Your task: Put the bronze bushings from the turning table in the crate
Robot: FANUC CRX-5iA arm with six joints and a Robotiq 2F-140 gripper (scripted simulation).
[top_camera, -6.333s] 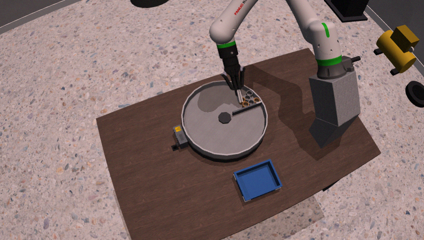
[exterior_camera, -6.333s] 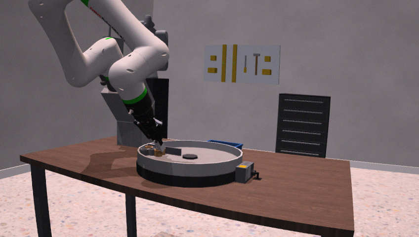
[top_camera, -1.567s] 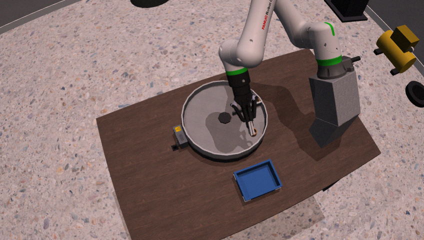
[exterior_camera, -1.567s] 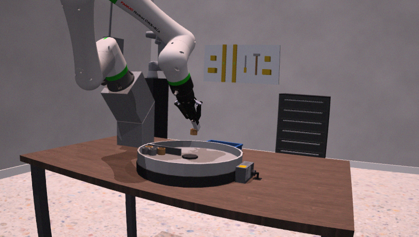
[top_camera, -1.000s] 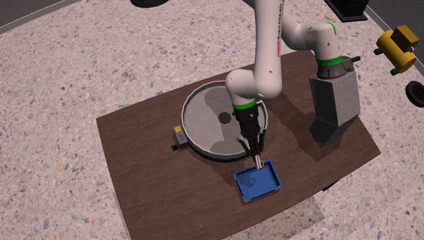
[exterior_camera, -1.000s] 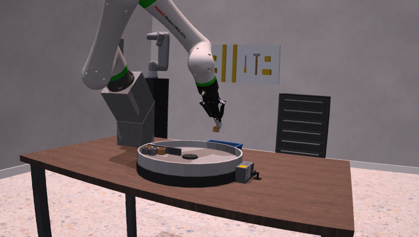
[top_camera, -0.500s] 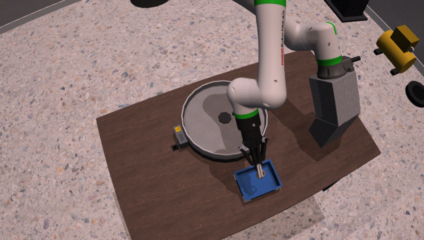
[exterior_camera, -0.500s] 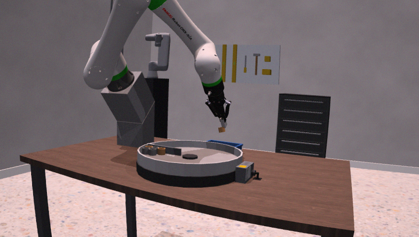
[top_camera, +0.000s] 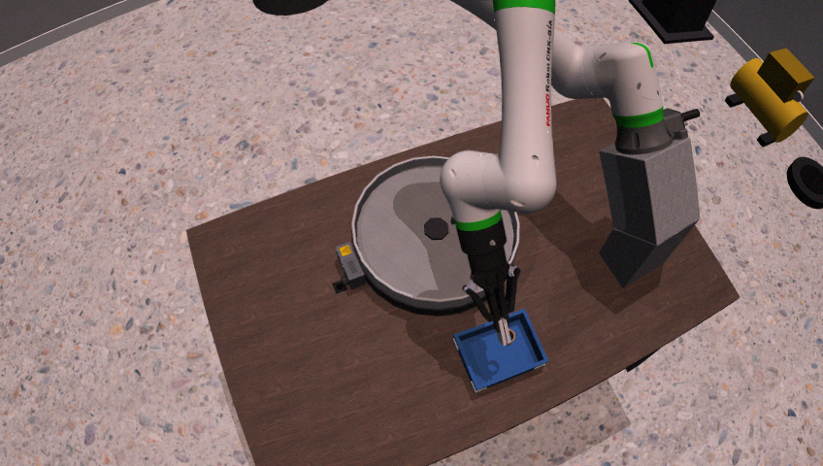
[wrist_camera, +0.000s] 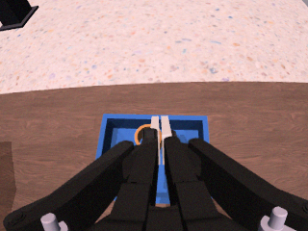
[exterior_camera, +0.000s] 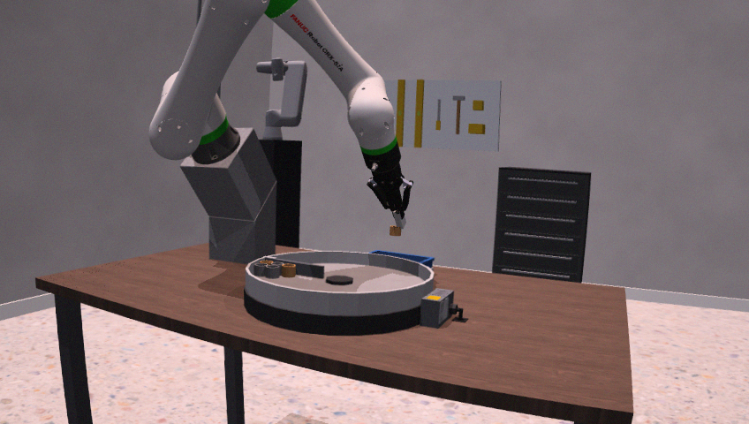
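Now: the crate 140 mm below my hand, 20 mm behind it and 10 mm to the left of it. From my hand the other things lie so: turning table 340 mm to the right, 120 mm below, 50 mm ahead.
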